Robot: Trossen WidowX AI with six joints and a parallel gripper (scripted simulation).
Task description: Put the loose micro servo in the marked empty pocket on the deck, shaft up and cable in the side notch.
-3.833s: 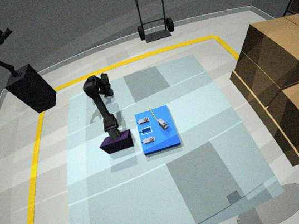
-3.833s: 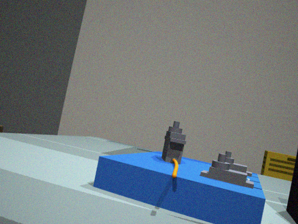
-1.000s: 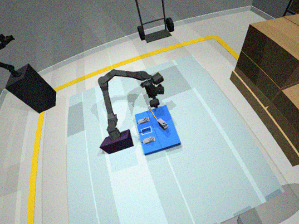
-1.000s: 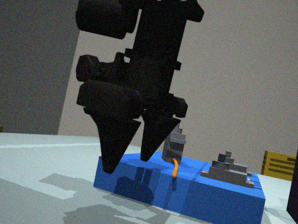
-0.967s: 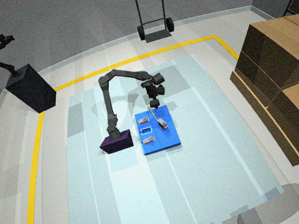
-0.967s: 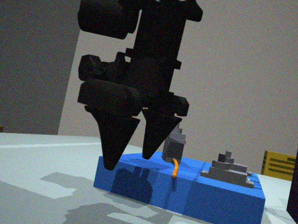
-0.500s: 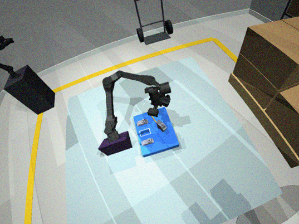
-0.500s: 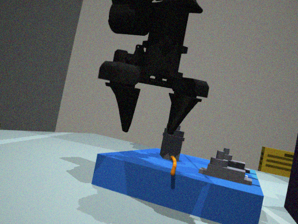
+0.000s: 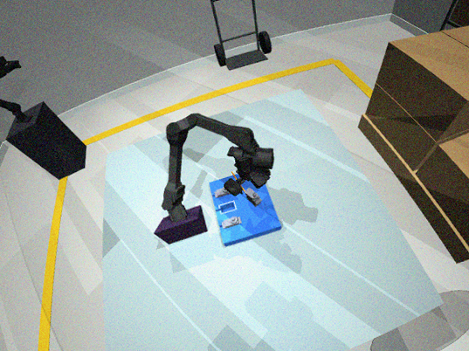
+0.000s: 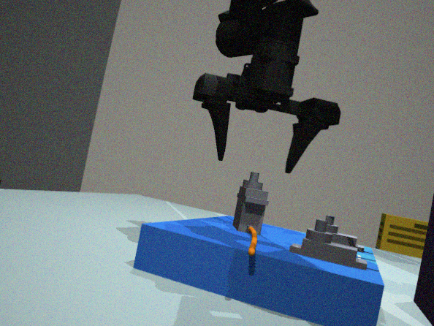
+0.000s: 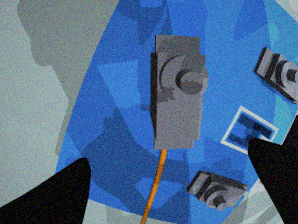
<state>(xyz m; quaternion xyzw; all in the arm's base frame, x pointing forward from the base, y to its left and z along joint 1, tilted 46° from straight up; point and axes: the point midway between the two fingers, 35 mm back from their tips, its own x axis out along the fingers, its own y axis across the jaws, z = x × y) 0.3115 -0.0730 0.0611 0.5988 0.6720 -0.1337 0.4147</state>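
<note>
The blue deck is 10 mm behind my gripper tip, 20 mm to the right of it and 110 mm below it.
</note>
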